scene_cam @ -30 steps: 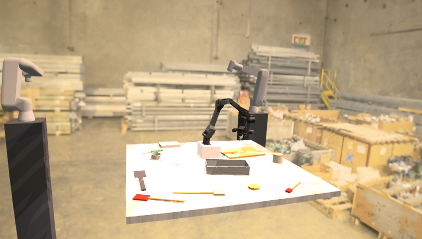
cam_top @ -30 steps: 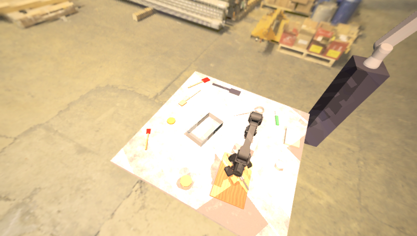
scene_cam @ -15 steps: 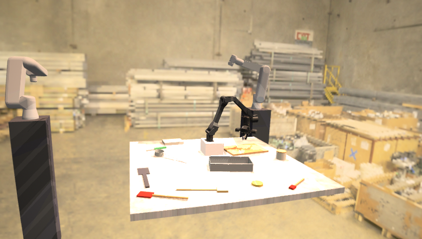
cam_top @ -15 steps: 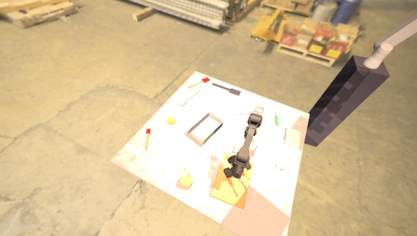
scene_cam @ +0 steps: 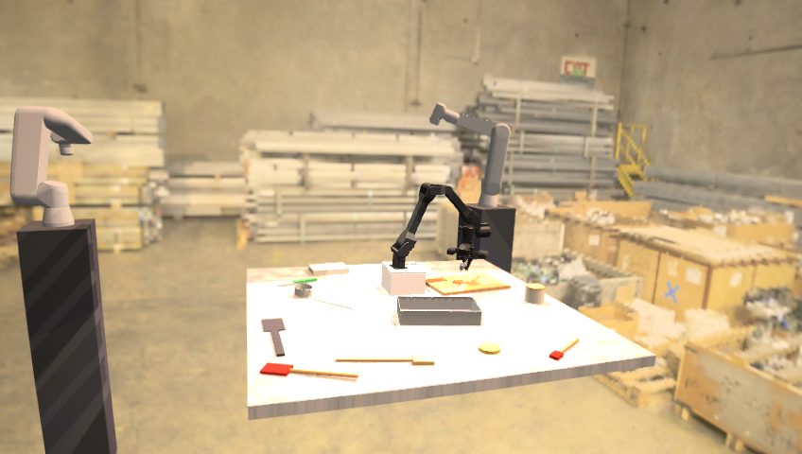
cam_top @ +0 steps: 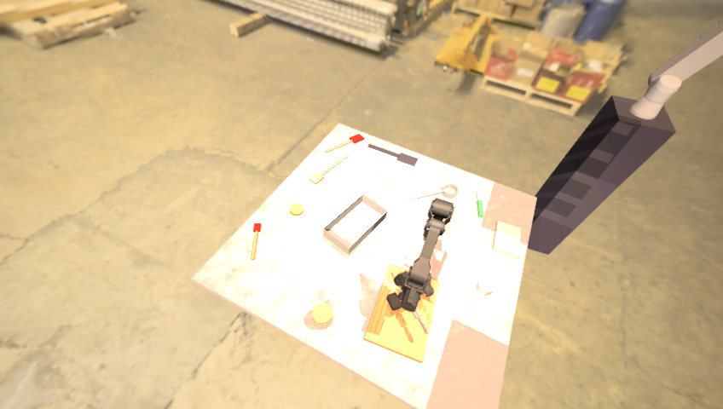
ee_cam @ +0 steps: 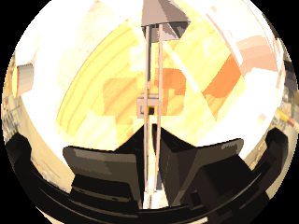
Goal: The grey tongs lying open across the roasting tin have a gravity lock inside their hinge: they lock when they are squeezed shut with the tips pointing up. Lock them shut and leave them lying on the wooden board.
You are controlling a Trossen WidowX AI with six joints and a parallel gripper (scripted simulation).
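Now: gripper tip 60 mm above the wooden board. The rest, counted from my gripper tip: roasting tin (330 mm ahead, 340 mm to the right, 40 mm below); then small red brush (760 mm ahead, 110 mm to the right, 60 mm below); then white block (410 mm behind, 540 mm to the right, 60 mm below).
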